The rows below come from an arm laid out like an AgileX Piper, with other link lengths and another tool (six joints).
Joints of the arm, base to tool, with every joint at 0 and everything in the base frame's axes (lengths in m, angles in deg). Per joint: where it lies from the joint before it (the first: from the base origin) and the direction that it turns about. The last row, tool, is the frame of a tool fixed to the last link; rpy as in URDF.
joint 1: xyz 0 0 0.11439 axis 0 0 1
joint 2: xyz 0 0 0 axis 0 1 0
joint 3: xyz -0.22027 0 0.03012 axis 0 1 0
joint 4: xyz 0.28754 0 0.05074 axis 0.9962 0 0.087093
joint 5: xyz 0 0 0 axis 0 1 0
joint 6: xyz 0.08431 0 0.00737 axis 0.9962 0 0.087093
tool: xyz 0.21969 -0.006 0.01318 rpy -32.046 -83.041 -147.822
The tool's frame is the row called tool.
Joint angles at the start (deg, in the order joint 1, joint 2, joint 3, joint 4, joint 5, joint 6):
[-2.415, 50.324, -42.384, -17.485, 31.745, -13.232]
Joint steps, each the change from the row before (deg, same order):
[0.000, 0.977, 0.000, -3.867, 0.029, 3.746]
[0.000, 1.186, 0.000, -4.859, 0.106, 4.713]
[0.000, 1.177, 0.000, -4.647, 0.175, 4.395]
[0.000, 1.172, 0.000, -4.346, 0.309, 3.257]
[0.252, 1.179, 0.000, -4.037, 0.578, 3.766]
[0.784, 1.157, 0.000, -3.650, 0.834, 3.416]
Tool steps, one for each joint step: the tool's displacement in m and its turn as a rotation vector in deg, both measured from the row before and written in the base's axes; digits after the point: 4 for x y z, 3 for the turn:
[0.0000, -0.0102, -0.0037, -0.777, 0.382, -1.825]
[-0.0002, -0.0126, -0.0036, -1.021, 0.324, -2.242]
[-0.0002, -0.0118, -0.0030, -1.114, 0.266, -2.026]
[-0.0004, -0.0110, -0.0029, -1.751, 0.559, -1.422]
[-0.0007, -0.0088, -0.0035, -1.115, 0.455, -1.575]
[-0.0002, -0.0046, -0.0039, -1.083, 0.585, -1.027]

